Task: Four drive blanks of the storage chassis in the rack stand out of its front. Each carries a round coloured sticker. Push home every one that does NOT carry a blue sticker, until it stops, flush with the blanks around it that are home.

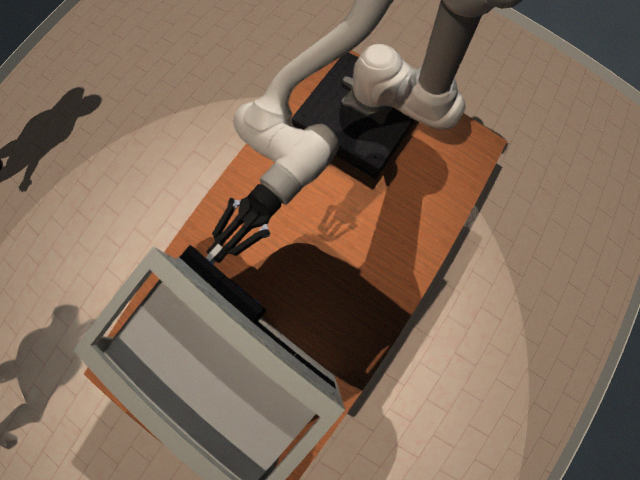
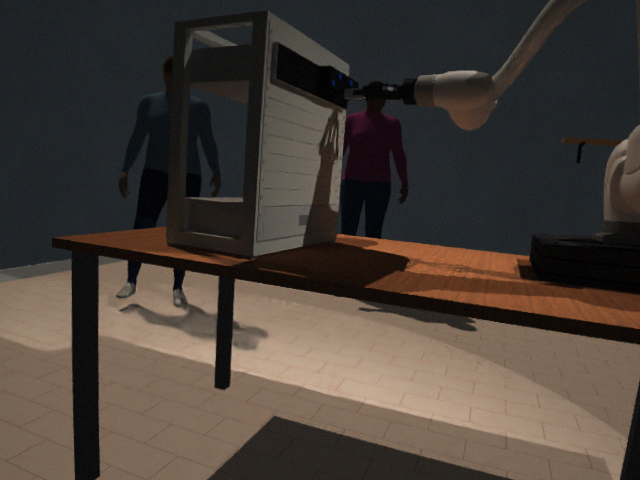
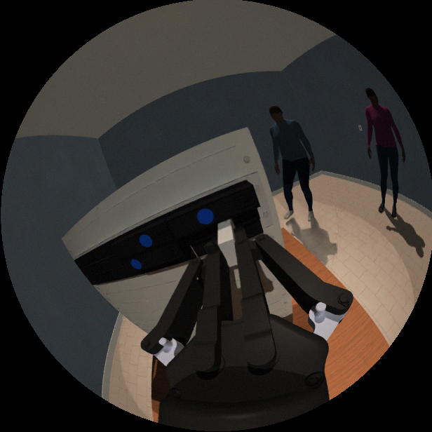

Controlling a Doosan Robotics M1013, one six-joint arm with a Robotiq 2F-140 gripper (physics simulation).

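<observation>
The black storage chassis sits high in the rack. Blue stickers show on an upper right blank, an upper left one and a lower left one. My gripper is shut, its pale tip at the lower right blank, under the upper right one. That lower blank looks set back behind the upper one's face. Its sticker is hidden behind the tip; whether it is flush I cannot tell.
The rack stands at one end of the wooden table. The black base plate of the arm is at the other end. Two people stand beyond the table.
</observation>
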